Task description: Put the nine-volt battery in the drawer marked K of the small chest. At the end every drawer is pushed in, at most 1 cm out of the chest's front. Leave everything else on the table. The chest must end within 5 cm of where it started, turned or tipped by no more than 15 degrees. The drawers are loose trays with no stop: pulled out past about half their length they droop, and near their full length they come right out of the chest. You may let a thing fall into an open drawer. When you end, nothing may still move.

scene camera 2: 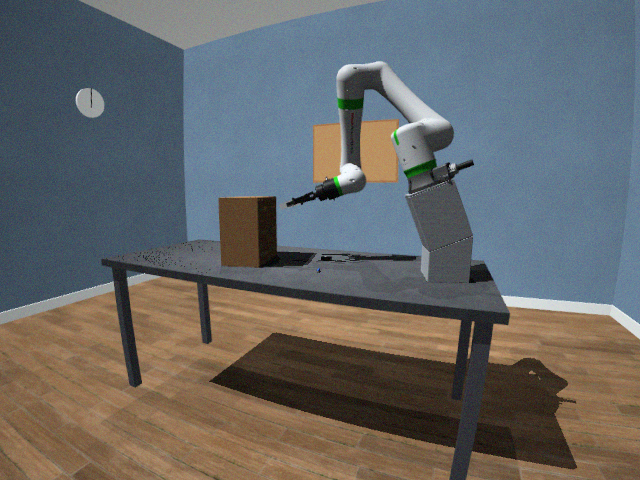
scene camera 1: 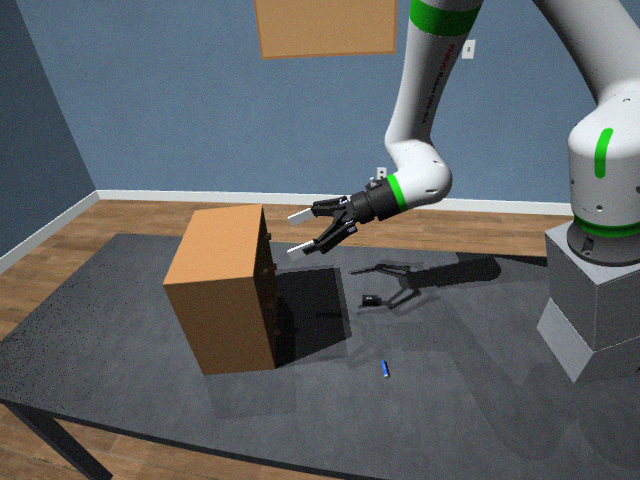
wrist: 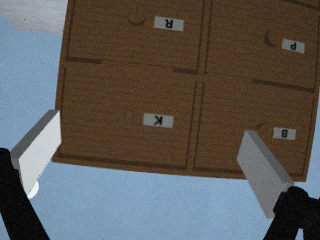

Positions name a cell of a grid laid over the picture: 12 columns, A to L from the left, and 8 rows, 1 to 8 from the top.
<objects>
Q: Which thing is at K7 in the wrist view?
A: The gripper.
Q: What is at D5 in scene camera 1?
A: A wooden chest.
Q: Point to a wooden chest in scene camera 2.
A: E4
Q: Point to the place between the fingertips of the gripper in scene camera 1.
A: F4
</objects>
